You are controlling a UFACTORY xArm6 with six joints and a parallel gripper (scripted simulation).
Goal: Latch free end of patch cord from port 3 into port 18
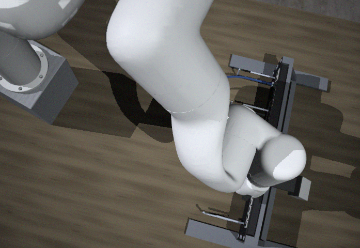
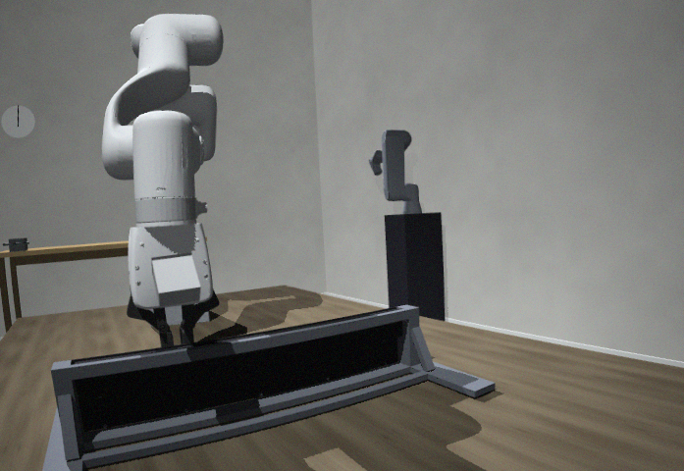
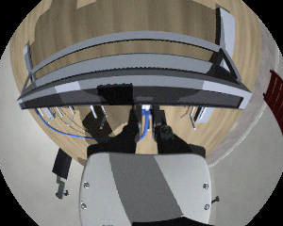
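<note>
The plug lies 2 cm ahead of my hand and 1 cm below it.
</note>
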